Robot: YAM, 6 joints.
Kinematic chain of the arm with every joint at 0, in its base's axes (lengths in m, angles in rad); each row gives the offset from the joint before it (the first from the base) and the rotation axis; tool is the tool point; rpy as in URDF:
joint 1: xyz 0 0 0.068 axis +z
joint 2: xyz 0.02 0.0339 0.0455 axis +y
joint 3: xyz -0.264 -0.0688 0 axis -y
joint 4: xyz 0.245 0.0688 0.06 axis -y
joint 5: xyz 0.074 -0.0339 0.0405 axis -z
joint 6: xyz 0.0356 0 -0.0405 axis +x
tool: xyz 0 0 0 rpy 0 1.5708 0
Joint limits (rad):
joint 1: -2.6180..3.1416
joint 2: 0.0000..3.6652
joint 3: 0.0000..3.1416
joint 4: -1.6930..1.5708
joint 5: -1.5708..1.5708
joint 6: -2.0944..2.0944
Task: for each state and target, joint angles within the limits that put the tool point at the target. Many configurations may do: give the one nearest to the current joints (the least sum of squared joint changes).
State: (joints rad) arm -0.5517 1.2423 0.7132 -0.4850 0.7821 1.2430
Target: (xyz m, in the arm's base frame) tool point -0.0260 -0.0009 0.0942
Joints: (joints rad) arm -0.8586 1.6411 0.0000 -1.1646 0.6057 1.2430
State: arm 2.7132 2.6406 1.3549 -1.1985 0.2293 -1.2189
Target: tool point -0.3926 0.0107 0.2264
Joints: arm 3.1326 2.0247 1.7225 -1.2211 0.2032 -1.2189
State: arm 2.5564 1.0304 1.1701 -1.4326 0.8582 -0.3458
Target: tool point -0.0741 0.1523 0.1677
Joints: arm 2.1818 1.4536 0.7148 -1.2931 0.8474 -0.3458
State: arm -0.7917 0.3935 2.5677 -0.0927 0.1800 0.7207
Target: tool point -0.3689 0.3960 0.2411
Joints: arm -0.8365 0.0000 2.7840 -0.7692 0.2410 0.7207
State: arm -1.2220 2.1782 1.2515 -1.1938 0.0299 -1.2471
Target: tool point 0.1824 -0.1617 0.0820
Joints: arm -0.7313 2.0910 1.0286 -1.3156 -0.0409 -1.2471
